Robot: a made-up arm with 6 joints.
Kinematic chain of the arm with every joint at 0, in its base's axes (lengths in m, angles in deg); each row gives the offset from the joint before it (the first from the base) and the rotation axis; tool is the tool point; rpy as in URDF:
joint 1: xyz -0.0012 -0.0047 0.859 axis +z
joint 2: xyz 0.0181 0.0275 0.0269 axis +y
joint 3: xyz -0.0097 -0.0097 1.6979 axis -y
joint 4: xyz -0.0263 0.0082 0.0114 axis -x
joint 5: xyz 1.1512 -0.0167 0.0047 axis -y
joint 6: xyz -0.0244 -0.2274 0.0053 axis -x
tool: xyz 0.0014 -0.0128 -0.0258 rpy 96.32 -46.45 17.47
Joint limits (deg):
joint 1: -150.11..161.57
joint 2: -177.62..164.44
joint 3: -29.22..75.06
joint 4: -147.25..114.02
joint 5: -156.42..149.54
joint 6: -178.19..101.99
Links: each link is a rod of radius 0.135 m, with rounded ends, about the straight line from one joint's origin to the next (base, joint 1, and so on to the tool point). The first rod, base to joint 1, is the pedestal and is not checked.
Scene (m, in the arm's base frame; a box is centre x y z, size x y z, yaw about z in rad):
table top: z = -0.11
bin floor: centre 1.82 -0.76 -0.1 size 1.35 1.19 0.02 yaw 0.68
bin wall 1: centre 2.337 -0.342 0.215 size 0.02 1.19 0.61 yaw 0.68
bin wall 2: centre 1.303 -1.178 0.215 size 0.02 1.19 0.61 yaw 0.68
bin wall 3: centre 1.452 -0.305 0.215 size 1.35 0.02 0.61 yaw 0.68
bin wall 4: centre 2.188 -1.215 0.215 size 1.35 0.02 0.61 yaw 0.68
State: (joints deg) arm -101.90 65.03 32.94 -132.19 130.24 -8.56
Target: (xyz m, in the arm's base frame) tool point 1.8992 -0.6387 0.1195
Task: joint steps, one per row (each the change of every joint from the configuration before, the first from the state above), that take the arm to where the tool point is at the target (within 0.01 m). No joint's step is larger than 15 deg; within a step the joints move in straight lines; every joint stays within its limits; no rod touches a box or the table.
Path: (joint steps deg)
1: 12.94 -2.24 -4.86 -0.41 -0.07 0.23
2: 12.93 -2.25 -4.87 -0.42 -0.07 0.22
3: 12.94 -2.24 -4.86 -0.41 -0.06 0.23
4: 12.94 -2.25 -4.87 -0.42 -0.07 0.22
5: 12.93 -2.24 -4.86 -0.41 -0.07 0.23
6: 12.94 -2.25 -4.87 -0.41 -0.07 0.23
7: -0.05 13.29 4.11 -0.51 -0.03 -0.09
8: -0.04 13.28 4.10 -0.52 -0.02 -0.09

